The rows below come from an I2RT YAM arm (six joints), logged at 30 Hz.
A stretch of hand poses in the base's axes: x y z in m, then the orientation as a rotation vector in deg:
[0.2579, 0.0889, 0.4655, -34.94, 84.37, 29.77]
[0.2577, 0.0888, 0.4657, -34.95, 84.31, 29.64]
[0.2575, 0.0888, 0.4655, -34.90, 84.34, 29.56]
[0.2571, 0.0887, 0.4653, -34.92, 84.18, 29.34]
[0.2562, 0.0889, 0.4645, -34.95, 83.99, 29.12]
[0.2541, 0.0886, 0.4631, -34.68, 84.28, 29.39]
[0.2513, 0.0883, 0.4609, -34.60, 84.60, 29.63]
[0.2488, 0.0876, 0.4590, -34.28, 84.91, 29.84]
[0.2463, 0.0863, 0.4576, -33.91, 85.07, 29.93]
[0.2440, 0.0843, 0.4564, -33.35, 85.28, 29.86]
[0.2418, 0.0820, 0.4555, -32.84, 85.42, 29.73]
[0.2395, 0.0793, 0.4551, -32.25, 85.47, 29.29]
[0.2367, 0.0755, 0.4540, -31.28, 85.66, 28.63]
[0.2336, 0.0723, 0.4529, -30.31, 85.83, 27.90]
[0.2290, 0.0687, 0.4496, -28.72, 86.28, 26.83]
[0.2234, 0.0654, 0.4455, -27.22, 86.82, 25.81]
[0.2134, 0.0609, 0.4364, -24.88, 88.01, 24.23]
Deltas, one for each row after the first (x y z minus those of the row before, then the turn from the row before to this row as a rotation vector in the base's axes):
[-0.0002, -0.0001, 0.0002, -0.06, -0.10, -0.07]
[-0.0002, 0.0000, -0.0002, -0.02, 0.00, -0.09]
[-0.0004, -0.0001, -0.0002, -0.08, -0.22, -0.11]
[-0.0009, 0.0002, -0.0008, -0.07, -0.25, -0.10]
[-0.0021, -0.0003, -0.0014, 0.22, 0.38, -0.04]
[-0.0028, -0.0003, -0.0022, 0.07, 0.38, 0.06]
[-0.0025, -0.0007, -0.0019, 0.22, 0.38, -0.11]
[-0.0025, -0.0013, -0.0014, 0.23, 0.21, -0.19]
[-0.0023, -0.0020, -0.0012, 0.25, 0.21, -0.42]
[-0.0022, -0.0023, -0.0009, 0.21, 0.12, -0.42]
[-0.0023, -0.0027, -0.0004, 0.12, -0.05, -0.65]
[-0.0028, -0.0038, -0.0011, 0.20, 0.03, -1.05]
[-0.0031, -0.0032, -0.0011, 0.16, 0.00, -1.09]
[-0.0046, -0.0036, -0.0033, 0.28, 0.21, -1.72]
[-0.0056, -0.0033, -0.0041, 0.22, 0.32, -1.64]
[-0.0100, -0.0045, -0.0091, 0.25, 0.85, -2.58]

